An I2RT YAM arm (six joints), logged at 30 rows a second.
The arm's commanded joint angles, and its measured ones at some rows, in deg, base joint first. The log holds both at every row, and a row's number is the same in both.
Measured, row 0:
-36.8, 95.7, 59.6, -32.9, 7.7, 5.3
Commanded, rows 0 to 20:
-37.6, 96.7, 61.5, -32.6, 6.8, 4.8
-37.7, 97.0, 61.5, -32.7, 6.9, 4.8
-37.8, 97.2, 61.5, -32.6, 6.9, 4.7
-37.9, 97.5, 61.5, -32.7, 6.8, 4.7
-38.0, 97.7, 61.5, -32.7, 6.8, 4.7
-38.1, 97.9, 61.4, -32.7, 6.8, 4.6
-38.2, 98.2, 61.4, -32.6, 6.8, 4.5
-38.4, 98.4, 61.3, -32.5, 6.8, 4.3
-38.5, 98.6, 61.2, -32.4, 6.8, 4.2
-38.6, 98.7, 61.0, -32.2, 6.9, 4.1
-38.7, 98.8, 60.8, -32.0, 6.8, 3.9
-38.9, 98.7, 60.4, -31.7, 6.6, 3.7
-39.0, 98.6, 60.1, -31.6, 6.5, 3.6
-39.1, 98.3, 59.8, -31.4, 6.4, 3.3
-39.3, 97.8, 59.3, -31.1, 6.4, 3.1
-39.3, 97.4, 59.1, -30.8, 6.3, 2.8
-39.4, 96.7, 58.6, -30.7, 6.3, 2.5
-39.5, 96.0, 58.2, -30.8, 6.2, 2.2
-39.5, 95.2, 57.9, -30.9, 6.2, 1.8
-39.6, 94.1, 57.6, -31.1, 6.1, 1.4
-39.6, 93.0, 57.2, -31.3, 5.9, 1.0
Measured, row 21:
-39.1, 96.1, 58.2, -30.8, 6.4, 2.9
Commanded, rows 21 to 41:
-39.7, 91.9, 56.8, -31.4, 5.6, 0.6
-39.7, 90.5, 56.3, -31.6, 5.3, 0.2
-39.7, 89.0, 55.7, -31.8, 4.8, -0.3
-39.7, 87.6, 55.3, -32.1, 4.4, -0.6
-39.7, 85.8, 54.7, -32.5, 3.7, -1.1
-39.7, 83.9, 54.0, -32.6, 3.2, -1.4
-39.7, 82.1, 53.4, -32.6, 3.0, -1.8
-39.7, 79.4, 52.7, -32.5, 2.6, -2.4
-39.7, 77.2, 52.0, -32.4, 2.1, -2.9
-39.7, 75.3, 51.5, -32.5, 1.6, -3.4
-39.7, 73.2, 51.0, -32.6, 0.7, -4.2
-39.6, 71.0, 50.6, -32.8, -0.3, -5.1
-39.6, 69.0, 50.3, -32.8, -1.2, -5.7
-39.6, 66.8, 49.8, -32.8, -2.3, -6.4
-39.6, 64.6, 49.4, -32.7, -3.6, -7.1
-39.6, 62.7, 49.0, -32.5, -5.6, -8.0
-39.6, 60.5, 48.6, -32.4, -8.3, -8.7
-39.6, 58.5, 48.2, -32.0, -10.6, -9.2
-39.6, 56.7, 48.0, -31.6, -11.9, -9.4
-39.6, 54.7, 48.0, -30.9, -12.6, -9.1
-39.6, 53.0, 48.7, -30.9, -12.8, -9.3
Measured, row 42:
-39.5, 56.6, 47.9, -31.7, -7.3, -7.1
